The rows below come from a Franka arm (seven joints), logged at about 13 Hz.
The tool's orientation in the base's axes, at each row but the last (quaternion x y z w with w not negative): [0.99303, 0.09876, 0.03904, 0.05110]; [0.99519, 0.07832, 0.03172, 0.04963]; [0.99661, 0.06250, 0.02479, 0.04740]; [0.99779, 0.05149, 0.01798, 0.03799]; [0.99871, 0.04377, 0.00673, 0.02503]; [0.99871, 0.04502, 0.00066, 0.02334]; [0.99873, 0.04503, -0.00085, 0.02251]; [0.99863, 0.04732, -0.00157, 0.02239]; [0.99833, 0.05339, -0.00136, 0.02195]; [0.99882, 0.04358, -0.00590, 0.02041]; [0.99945, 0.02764, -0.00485, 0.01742]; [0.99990, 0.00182, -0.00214, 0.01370]
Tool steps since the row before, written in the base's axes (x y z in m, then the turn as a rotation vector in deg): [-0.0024, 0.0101, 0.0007, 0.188, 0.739, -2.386]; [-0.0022, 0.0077, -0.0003, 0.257, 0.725, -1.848]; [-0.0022, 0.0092, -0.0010, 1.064, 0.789, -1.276]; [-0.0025, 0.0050, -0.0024, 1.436, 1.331, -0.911]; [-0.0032, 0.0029, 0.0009, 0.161, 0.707, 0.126]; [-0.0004, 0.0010, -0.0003, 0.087, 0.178, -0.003]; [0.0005, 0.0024, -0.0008, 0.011, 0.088, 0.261]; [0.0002, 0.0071, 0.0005, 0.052, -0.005, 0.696]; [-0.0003, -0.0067, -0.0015, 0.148, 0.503, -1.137]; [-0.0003, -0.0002, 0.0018, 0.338, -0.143, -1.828]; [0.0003, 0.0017, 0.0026, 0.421, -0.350, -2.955]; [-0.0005, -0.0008, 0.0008, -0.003, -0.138, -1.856]
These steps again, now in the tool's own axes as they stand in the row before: [-0.0003, -0.0102, -0.0019, 0.171, -0.945, 2.313]; [-0.0010, -0.0079, -0.0006, 0.266, -0.865, 1.785]; [-0.0011, -0.0095, 0.0000, 1.099, -0.774, 1.255]; [-0.0020, -0.0054, 0.0019, 1.537, -1.245, 0.866]; [-0.0029, -0.0031, -0.0011, 0.224, -0.683, -0.158]; [-0.0003, -0.0010, 0.0003, 0.103, -0.169, -0.005]; [0.0007, -0.0024, 0.0007, 0.018, -0.075, -0.265]; [0.0009, -0.0070, -0.0008, 0.048, 0.041, -0.695]; [-0.0010, 0.0066, 0.0018, 0.206, -0.534, 1.114]; [-0.0003, 0.0002, -0.0018, 0.349, 0.098, 1.829]; [0.0004, -0.0016, -0.0027, 0.433, 0.270, 2.962]; [-0.0005, 0.0008, -0.0008, 0.005, 0.087, 1.859]
